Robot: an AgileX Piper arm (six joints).
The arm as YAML. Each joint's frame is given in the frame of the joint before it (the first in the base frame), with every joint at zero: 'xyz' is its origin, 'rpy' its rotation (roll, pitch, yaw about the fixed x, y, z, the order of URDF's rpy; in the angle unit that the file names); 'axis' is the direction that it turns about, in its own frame. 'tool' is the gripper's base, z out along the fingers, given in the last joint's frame.
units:
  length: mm
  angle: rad
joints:
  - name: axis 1
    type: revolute
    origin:
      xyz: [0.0, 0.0, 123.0]
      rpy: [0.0, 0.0, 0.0]
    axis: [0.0, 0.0, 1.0]
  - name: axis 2
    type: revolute
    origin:
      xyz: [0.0, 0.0, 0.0]
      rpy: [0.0, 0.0, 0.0]
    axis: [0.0, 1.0, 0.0]
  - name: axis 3
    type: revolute
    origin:
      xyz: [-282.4, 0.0, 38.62]
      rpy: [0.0, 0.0, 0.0]
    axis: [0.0, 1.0, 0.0]
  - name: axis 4
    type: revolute
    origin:
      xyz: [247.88, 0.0, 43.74]
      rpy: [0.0, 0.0, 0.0]
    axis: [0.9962, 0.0, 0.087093]
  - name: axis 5
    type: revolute
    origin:
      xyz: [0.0, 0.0, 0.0]
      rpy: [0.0, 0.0, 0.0]
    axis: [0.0, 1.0, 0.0]
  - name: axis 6
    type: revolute
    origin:
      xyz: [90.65, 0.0, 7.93]
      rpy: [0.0, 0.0, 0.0]
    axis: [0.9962, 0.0, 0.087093]
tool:
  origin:
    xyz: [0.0, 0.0, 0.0]
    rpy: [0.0, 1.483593, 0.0]
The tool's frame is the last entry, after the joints.
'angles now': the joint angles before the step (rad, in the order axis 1, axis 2, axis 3, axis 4, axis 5, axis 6). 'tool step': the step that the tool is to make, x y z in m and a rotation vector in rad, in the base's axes. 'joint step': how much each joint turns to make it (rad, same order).
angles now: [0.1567 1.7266 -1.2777 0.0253 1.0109 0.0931]
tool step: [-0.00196 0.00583 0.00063 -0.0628 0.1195 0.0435]
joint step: [0.0282 0.0341 -0.0553 -0.0446 0.1496 0.0004]
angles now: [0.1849 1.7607 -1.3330 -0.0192 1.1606 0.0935]
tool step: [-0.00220 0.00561 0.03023 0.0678 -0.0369 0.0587]
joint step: [0.0000 -0.0397 -0.0670 0.0698 0.0591 -0.0779]
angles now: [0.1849 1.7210 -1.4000 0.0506 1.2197 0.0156]
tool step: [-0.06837 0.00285 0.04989 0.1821 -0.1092 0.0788]
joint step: [0.0000 -0.2876 0.1518 0.1811 0.0093 -0.1100]
